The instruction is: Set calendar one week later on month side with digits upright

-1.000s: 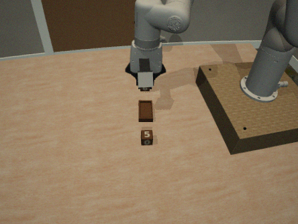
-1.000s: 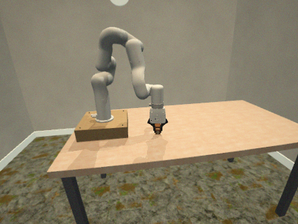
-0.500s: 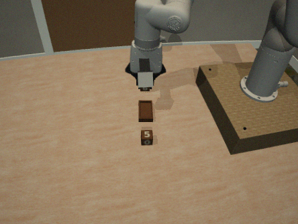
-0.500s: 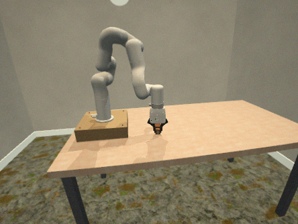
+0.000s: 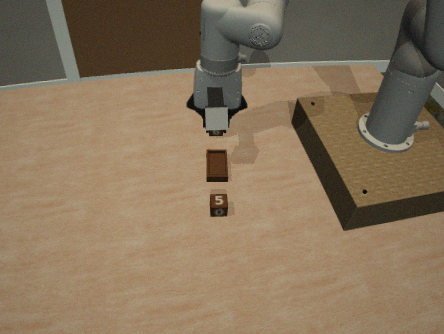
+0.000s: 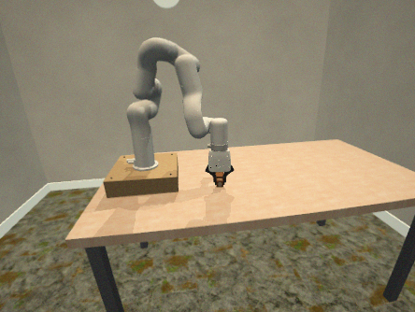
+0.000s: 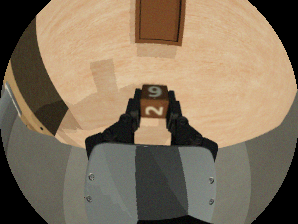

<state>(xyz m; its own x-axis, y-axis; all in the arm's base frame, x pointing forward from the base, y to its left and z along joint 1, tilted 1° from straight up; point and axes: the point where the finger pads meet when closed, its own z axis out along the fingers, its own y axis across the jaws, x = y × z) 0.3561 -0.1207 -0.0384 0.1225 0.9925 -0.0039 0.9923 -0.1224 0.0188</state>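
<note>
Right now my hand is 1 cm above the cube. From my hand the other things lie so: brown tray 1 cm ahead, 11 cm to the left, 3 cm below.
</note>
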